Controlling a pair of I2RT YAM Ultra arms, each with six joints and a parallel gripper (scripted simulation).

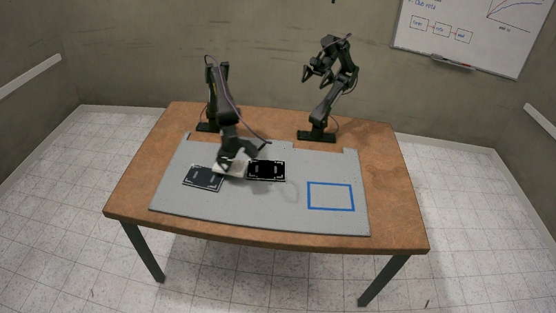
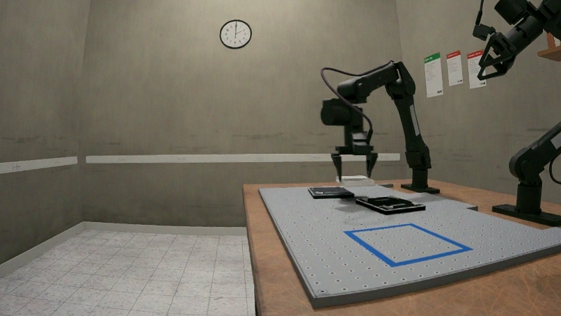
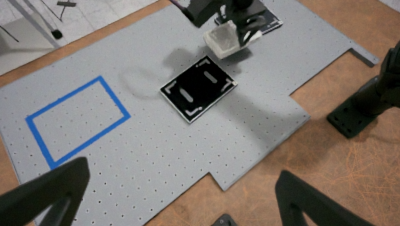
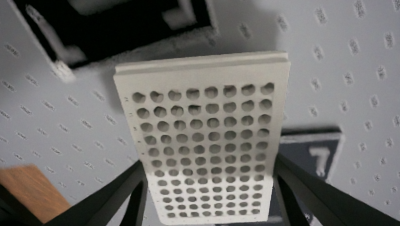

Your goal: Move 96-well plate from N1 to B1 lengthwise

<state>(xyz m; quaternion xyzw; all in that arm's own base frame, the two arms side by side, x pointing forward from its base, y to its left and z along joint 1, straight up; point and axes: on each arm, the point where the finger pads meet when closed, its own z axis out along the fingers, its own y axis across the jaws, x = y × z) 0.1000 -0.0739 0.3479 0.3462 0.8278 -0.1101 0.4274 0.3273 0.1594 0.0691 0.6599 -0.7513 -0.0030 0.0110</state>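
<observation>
My left gripper is now 30 cm to the left of the white 96-well plate, 29 cm above it and 23 cm short of it.
</observation>
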